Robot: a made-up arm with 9 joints. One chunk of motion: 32 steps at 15 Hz.
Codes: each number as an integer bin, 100 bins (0 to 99) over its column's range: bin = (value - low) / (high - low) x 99, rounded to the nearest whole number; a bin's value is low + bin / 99 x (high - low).
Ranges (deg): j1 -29..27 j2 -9..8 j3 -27..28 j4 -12..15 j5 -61..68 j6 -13..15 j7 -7..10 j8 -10..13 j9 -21..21
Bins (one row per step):
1: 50 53 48 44 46 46 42 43 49
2: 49 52 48 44 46 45 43 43 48
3: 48 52 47 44 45 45 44 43 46
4: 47 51 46 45 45 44 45 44 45
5: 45 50 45 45 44 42 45 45 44
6: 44 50 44 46 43 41 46 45 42
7: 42 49 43 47 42 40 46 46 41
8: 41 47 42 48 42 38 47 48 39
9: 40 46 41 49 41 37 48 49 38
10: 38 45 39 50 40 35 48 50 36
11: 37 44 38 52 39 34 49 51 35
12: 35 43 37 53 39 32 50 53 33
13: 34 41 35 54 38 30 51 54 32
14: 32 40 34 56 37 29 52 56 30
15: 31 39 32 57 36 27 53 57 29
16: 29 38 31 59 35 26 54 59 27
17: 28 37 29 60 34 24 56 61 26
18: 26 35 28 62 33 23 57 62 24
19: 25 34 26 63 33 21 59 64 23
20: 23 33 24 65 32 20 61 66 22
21: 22 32 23 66 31 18 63 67 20
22: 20 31 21 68 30 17 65 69 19
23: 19 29 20 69 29 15 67 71 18
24: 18 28 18 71 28 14 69 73 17
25: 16 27 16 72 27 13 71 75 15
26: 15 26 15 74 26 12 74 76 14
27: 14 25 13 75 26 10 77 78 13
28: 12 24 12 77 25 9 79 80 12
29: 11 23 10 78 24 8 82 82 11
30: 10 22 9 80 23 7 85 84 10
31: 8 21 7 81 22 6 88 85 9
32: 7 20 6 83 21 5 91 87 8
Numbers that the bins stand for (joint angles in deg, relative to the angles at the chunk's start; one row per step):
1: -0.72 0.10 -0.33 0.00 -1.06 0.01 0.21 -0.01 -0.21
2: -1.28 -0.07 -0.33 0.00 -1.06 -0.27 0.38 -0.01 -0.64
3: -1.85 -0.07 -0.89 0.00 -2.36 -0.27 0.56 -0.01 -1.48
4: -2.41 -0.24 -1.44 0.27 -2.36 -0.56 0.73 0.22 -1.91
5: -3.55 -0.41 -2.00 0.27 -3.67 -1.12 0.73 0.45 -2.33
6: -4.11 -0.41 -2.56 0.55 -4.97 -1.40 0.90 0.45 -3.18
7: -5.24 -0.59 -3.11 0.82 -6.27 -1.69 0.90 0.69 -3.61
8: -5.81 -0.93 -3.67 1.09 -6.27 -2.25 1.07 1.15 -4.45
9: -6.37 -1.10 -4.22 1.36 -7.58 -2.54 1.24 1.38 -4.88
10: -7.51 -1.27 -5.33 1.64 -8.88 -3.10 1.24 1.62 -5.73
11: -8.07 -1.44 -5.89 2.18 -10.18 -3.38 1.41 1.85 -6.15
12: -9.20 -1.62 -6.44 2.45 -10.18 -3.95 1.59 2.31 -7.00
13: -9.77 -1.96 -7.56 2.73 -11.48 -4.52 1.76 2.55 -7.42
14: -10.90 -2.13 -8.11 3.27 -12.79 -4.80 1.93 3.01 -8.27
15: -11.46 -2.30 -9.22 3.55 -14.09 -5.36 2.10 3.24 -8.70
16: -12.60 -2.47 -9.78 4.09 -15.39 -5.65 2.27 3.71 -9.55
17: -13.16 -2.65 -10.89 4.36 -16.70 -6.21 2.62 4.17 -9.97
18: -14.29 -2.99 -11.44 4.91 -18.00 -6.49 2.79 4.40 -10.82
19: -14.86 -3.16 -12.56 5.18 -18.00 -7.06 3.13 4.87 -11.24
20: -15.99 -3.33 -13.67 5.73 -19.30 -7.34 3.47 5.33 -11.67
21: -16.56 -3.51 -14.22 6.00 -20.61 -7.91 3.82 5.57 -12.52
22: -17.69 -3.68 -15.33 6.55 -21.91 -8.19 4.16 6.03 -12.94
23: -18.25 -4.02 -15.89 6.82 -23.21 -8.76 4.51 6.49 -13.36
24: -18.82 -4.19 -17.00 7.36 -24.52 -9.04 4.85 6.96 -13.79
25: -19.95 -4.36 -18.11 7.64 -25.82 -9.32 5.19 7.42 -14.64
26: -20.52 -4.54 -18.67 8.18 -27.12 -9.61 5.71 7.66 -15.06
27: -21.08 -4.71 -19.78 8.45 -27.12 -10.17 6.22 8.12 -15.48
28: -22.21 -4.88 -20.33 9.00 -28.42 -10.45 6.57 8.59 -15.91
29: -22.78 -5.05 -21.44 9.27 -29.73 -10.74 7.08 9.05 -16.33
30: -23.34 -5.22 -22.00 9.82 -31.03 -11.02 7.60 9.52 -16.76
31: -24.47 -5.39 -23.11 10.09 -32.33 -11.30 8.11 9.75 -17.18
32: -25.04 -5.57 -23.67 10.64 -33.64 -11.59 8.63 10.21 -17.61

